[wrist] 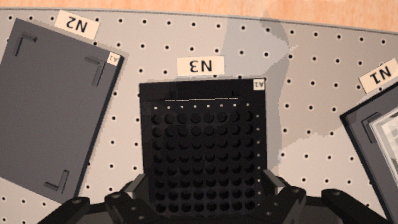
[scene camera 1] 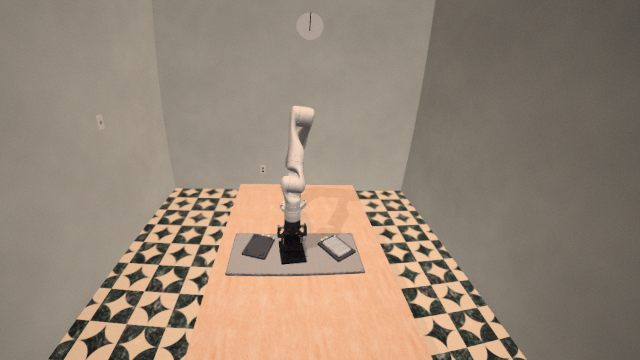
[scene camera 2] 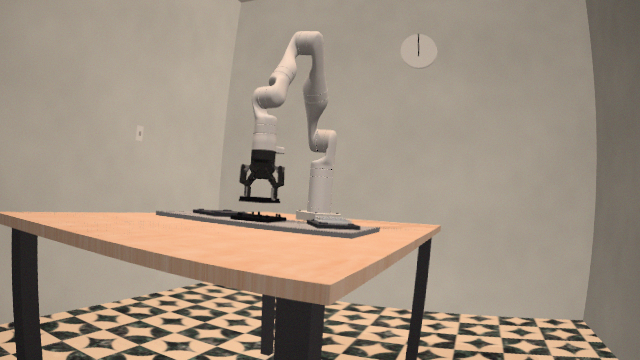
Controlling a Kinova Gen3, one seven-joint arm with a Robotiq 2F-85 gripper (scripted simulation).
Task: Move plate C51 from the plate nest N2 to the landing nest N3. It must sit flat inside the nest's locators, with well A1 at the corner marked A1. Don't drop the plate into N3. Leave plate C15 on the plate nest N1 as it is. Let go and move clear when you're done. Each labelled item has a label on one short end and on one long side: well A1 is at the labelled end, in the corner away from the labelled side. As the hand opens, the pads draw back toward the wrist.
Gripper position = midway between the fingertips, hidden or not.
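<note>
There is my own gripper, which I see at [scene camera 2: 260, 199] and again at [wrist: 204, 185]. I can see a plate C51 [wrist: 190, 127], and also a plate nest N2 [wrist: 58, 113]. An N3 label [wrist: 196, 66] is visible to me, and so is a landing nest N3 [wrist: 202, 88].
</note>
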